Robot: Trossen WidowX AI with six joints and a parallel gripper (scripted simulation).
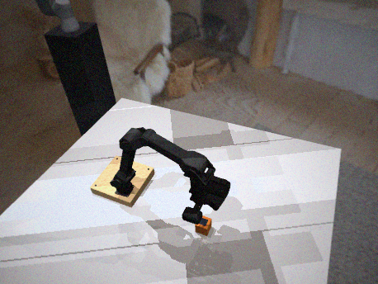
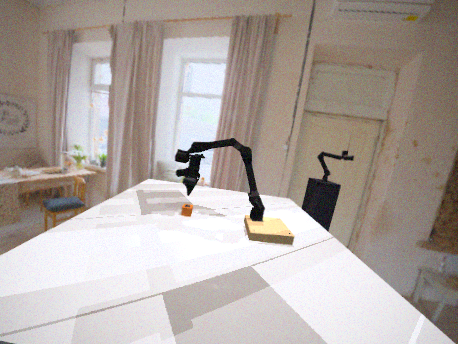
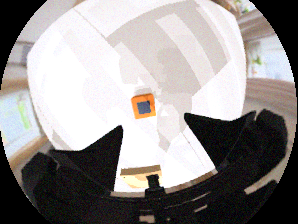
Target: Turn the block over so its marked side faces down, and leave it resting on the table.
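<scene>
Right now my gripper tip is 10 mm to the right of the orange block and 80 mm above it.
</scene>
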